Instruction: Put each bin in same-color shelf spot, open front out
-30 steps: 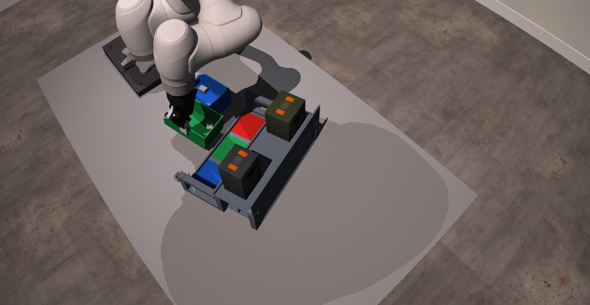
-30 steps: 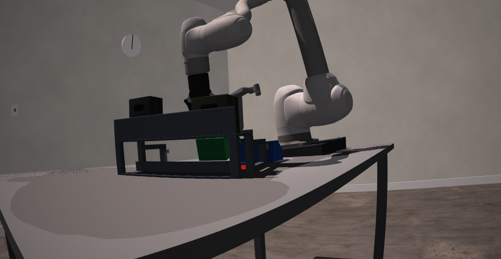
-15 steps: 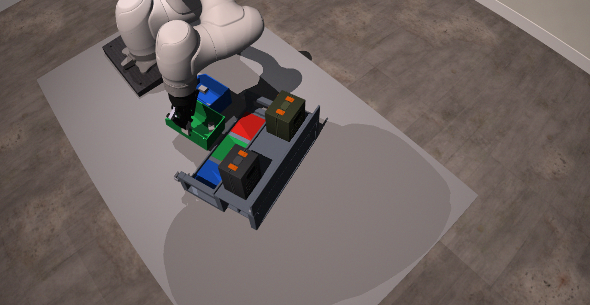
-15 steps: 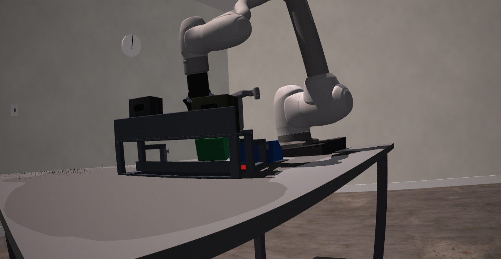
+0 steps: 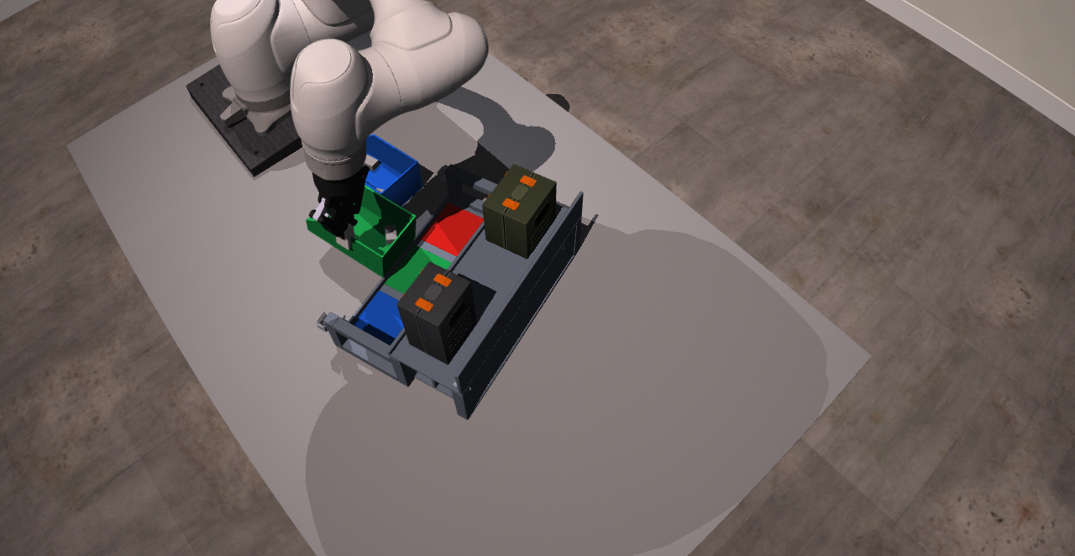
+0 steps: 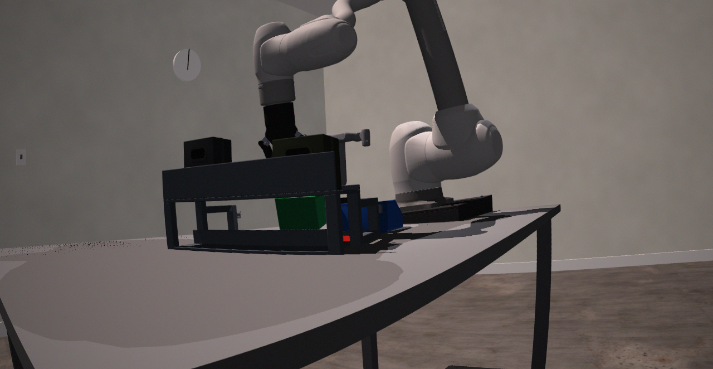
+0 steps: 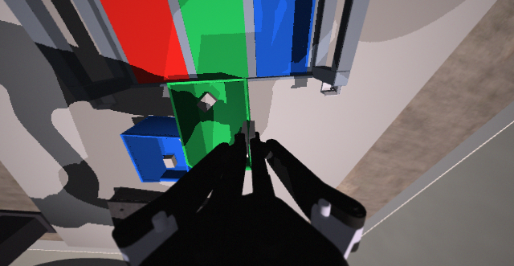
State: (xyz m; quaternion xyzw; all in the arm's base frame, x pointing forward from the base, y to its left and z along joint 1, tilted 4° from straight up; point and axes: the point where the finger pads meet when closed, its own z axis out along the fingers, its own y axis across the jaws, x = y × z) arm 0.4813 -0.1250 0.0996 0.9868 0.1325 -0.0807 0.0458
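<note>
The green bin lies 40 mm to the left of my hand, 40 mm below it and 20 mm behind it. Also, from my hand: olive case: 220 mm to the left, 200 mm ahead, 40 mm above; black case: 260 mm ahead, 50 mm above; blue bin: 150 mm to the left, 140 mm behind, 70 mm below.
</note>
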